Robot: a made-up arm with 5 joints.
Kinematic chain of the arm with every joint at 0, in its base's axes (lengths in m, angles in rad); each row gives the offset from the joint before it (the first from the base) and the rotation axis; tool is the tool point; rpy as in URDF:
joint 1: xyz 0 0 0.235 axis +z
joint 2: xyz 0 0 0 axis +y
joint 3: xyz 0.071 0 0.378 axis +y
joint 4: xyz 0.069 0 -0.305 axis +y
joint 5: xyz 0.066 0 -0.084 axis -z
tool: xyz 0 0 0 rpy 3.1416 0 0
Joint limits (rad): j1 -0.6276..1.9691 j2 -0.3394..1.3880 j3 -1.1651..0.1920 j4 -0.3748..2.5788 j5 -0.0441..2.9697
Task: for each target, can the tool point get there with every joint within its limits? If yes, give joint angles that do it. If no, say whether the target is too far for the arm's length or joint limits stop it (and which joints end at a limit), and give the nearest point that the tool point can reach.
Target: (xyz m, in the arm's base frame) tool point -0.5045 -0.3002 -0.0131
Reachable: no: joint limits stop it (at a limit: joint 2) | nearest point -0.0189 -0.0112 0.1305 | short by 0.583 m
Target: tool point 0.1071 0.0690 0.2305
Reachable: yes | joints 0.5722 0.2737 -0.2290 1.7930 0.4653
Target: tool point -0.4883 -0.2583 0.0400
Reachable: no: joint limits stop it (at a limit: joint 2, joint 3) | nearest point -0.0227 -0.0120 0.1465 | short by 0.537 m
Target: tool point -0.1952 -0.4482 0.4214
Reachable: no: joint limits stop it (at a limit: joint 2, joint 3) | nearest point -0.0204 -0.0467 0.3425 | short by 0.445 m
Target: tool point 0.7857 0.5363 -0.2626
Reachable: no: too far | nearest point 0.4412 0.3012 -0.0444 | short by 0.471 m
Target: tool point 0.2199 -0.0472 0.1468
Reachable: yes | joints -0.2116 0.3533 -0.1746 0.3570 2.0874
